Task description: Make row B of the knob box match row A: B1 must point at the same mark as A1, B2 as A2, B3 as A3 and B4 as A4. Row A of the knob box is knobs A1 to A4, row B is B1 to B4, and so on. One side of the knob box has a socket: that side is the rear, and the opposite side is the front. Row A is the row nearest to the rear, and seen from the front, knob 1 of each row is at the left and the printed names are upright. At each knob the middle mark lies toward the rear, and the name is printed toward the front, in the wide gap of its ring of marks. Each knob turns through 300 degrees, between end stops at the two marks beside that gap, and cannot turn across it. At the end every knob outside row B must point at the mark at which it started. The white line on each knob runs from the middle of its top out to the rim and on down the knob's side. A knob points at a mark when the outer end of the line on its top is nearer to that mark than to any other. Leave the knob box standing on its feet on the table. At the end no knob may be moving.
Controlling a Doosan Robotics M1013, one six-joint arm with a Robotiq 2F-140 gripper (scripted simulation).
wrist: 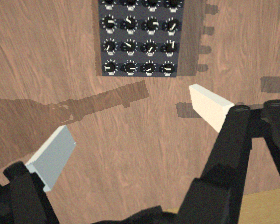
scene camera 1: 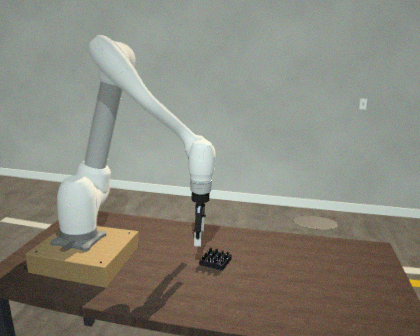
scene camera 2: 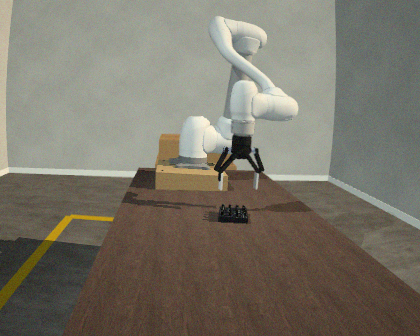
Path:
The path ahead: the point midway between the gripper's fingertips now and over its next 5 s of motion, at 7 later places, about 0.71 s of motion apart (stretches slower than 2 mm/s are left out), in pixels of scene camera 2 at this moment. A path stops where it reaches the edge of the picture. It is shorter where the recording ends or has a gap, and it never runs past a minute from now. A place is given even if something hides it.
My gripper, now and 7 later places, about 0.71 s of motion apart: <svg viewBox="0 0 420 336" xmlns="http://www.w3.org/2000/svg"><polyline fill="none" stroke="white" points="238,188 240,189 241,189 243,190 245,191 245,196 245,199 244,205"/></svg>

